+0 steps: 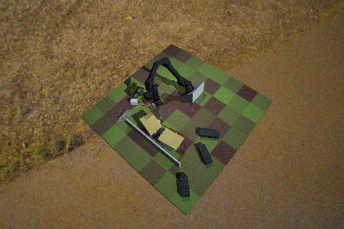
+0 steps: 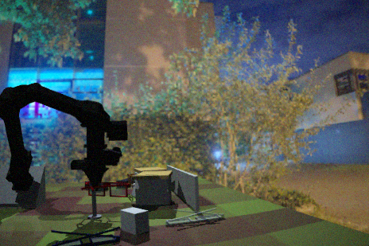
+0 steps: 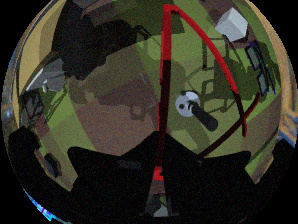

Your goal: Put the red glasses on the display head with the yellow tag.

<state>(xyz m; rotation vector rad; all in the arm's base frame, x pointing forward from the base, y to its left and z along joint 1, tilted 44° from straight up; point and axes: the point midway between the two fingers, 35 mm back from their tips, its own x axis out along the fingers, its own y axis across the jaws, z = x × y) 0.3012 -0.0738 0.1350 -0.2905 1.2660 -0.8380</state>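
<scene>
My gripper tip is 5 cm to the left of the short post and 5 cm above it. Round my gripper tip: cube (19 cm to the right, 12 cm ahead, 5 cm below); long panel (30 cm ahead, 25 cm to the left, 2 cm below).
</scene>
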